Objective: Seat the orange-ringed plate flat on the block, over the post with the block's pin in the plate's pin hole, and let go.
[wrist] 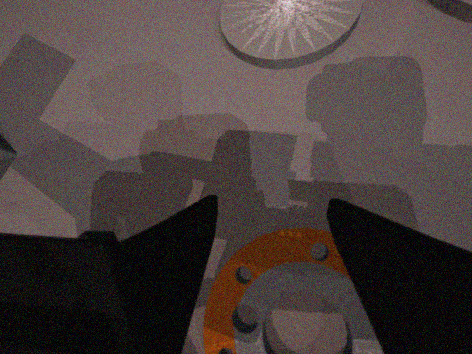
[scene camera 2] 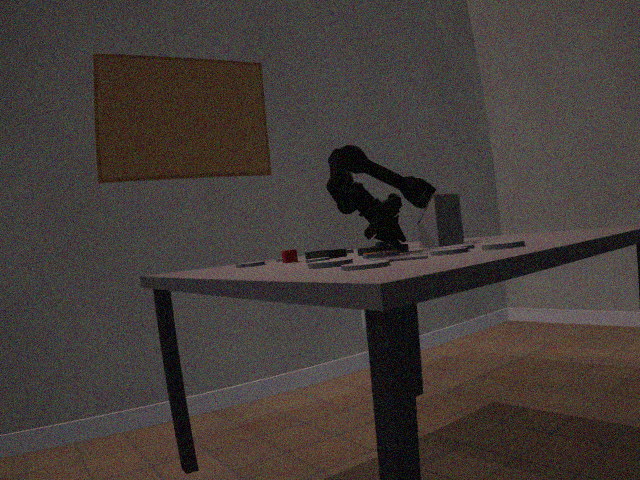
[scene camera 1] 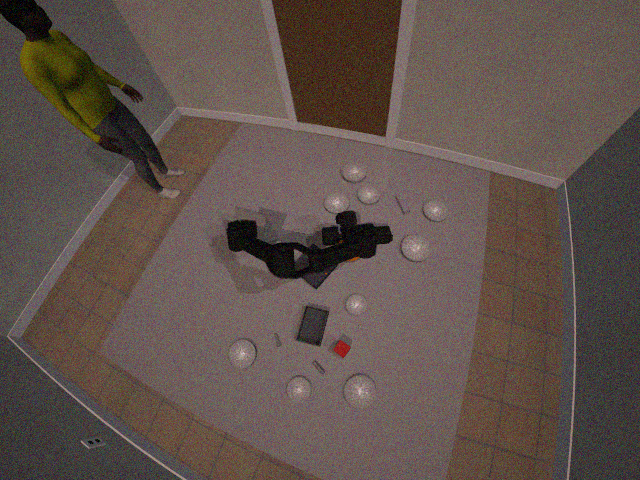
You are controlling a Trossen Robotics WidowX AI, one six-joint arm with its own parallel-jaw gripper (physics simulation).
Scene:
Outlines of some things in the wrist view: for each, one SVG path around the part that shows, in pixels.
My gripper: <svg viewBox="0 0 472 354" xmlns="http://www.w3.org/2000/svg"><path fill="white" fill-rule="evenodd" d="M330 199L327 220L335 245L382 347L383 353L472 354L472 252L405 227L341 199ZM217 195L208 195L153 227L123 241L0 233L0 354L182 354L214 242L218 216Z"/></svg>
An orange-ringed plate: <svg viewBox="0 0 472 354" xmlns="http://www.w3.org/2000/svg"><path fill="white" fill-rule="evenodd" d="M211 288L203 323L205 354L228 354L225 348L231 349L234 354L275 354L267 339L265 328L266 315L278 300L295 293L309 293L324 298L342 314L347 329L347 342L343 354L384 354L337 250L331 232L313 228L281 229L259 236L240 248L219 272ZM238 306L243 304L251 306L257 313L258 322L252 325L243 323L237 313ZM242 266L247 267L251 271L251 279L247 280L241 276L240 269ZM318 242L322 243L326 249L325 255L319 259L312 257L310 253L311 247Z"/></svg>

